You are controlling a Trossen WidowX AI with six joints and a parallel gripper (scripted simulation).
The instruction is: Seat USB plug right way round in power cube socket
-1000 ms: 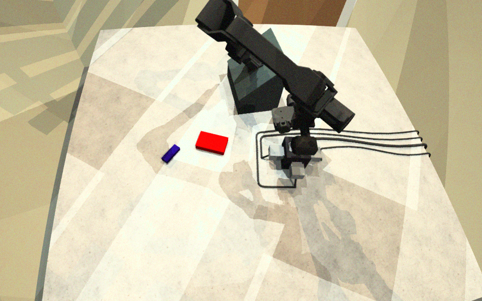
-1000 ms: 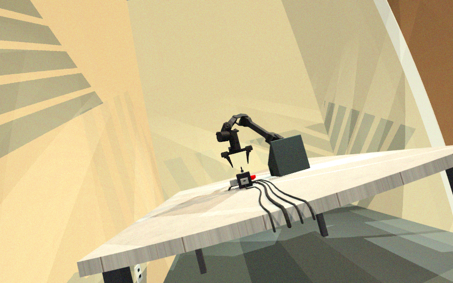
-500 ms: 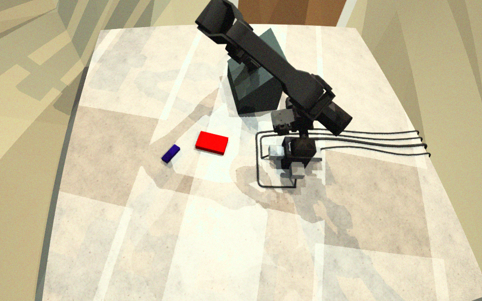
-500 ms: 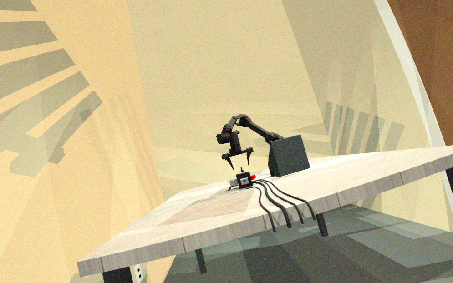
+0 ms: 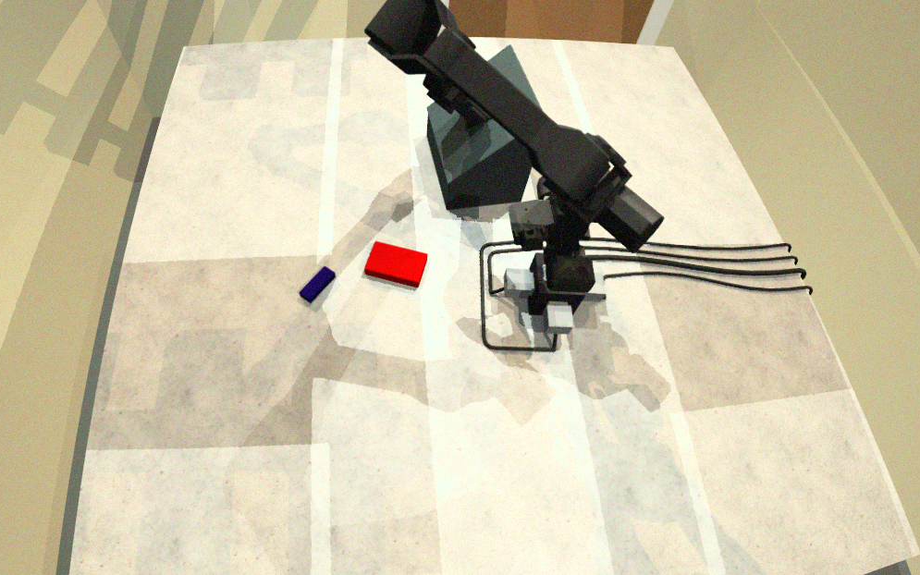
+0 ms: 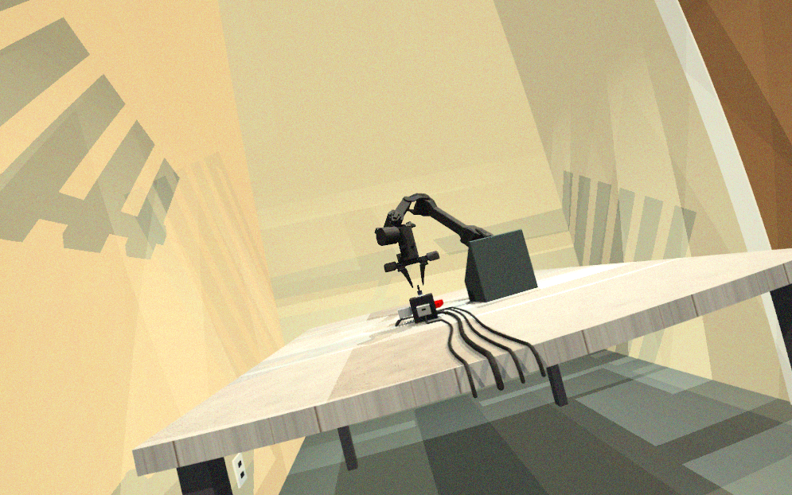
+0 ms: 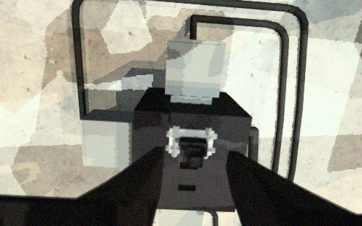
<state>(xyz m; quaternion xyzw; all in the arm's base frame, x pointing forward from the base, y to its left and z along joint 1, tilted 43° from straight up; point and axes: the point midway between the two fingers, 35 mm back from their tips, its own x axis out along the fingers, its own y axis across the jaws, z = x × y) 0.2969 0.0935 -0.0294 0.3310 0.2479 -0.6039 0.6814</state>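
Right now my gripper tip is 2 cm above the USB plug. Also, from my gripper tip: red block (6 cm behind, 24 cm to the right, 10 cm below); blue block (2 cm behind, 37 cm to the right, 10 cm below).
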